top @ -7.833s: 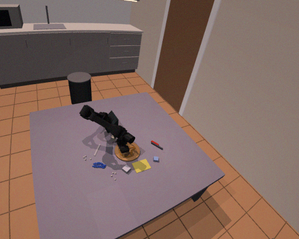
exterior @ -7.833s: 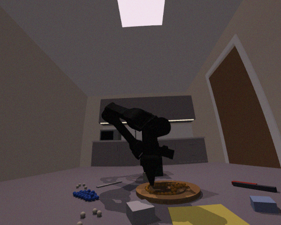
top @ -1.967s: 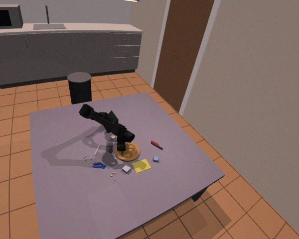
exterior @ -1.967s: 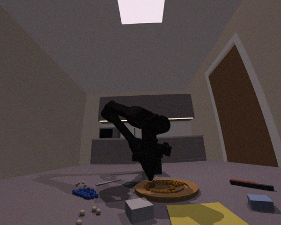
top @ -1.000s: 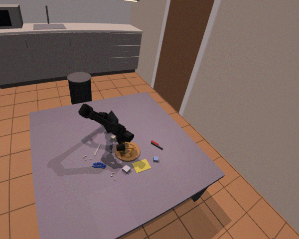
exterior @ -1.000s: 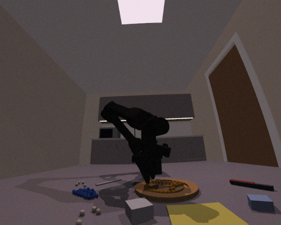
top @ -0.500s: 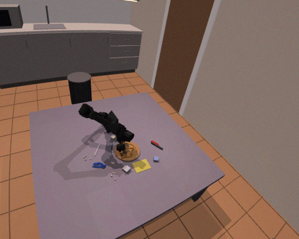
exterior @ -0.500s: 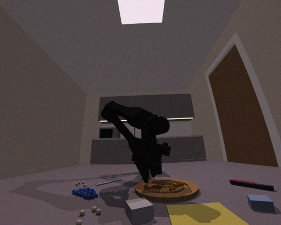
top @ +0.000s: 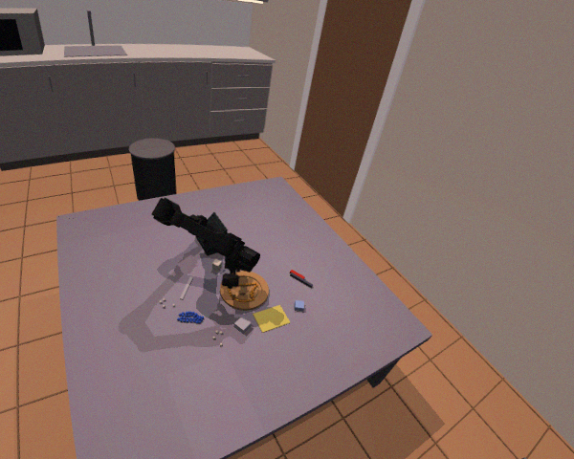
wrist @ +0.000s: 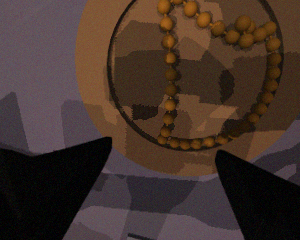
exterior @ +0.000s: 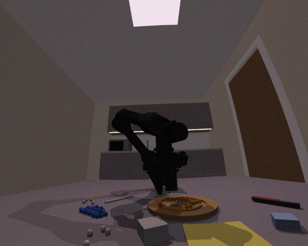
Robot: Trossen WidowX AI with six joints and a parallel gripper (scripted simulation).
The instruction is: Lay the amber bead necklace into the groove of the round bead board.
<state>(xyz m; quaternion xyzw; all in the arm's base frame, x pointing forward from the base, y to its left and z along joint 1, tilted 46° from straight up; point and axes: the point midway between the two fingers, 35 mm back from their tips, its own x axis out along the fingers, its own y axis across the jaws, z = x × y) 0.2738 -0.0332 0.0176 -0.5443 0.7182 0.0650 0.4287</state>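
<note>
Now: gripper tip 5 cm short of the round wooden bead board, 4 cm to the right of it and 3 cm above it. From my gripper tip the other things lie so: grey block (19 cm ahead, 6 cm to the right, 3 cm below); then yellow pad (22 cm ahead, 6 cm to the left, 4 cm below); then thin rod (16 cm to the right, 7 cm behind, 4 cm below).
</note>
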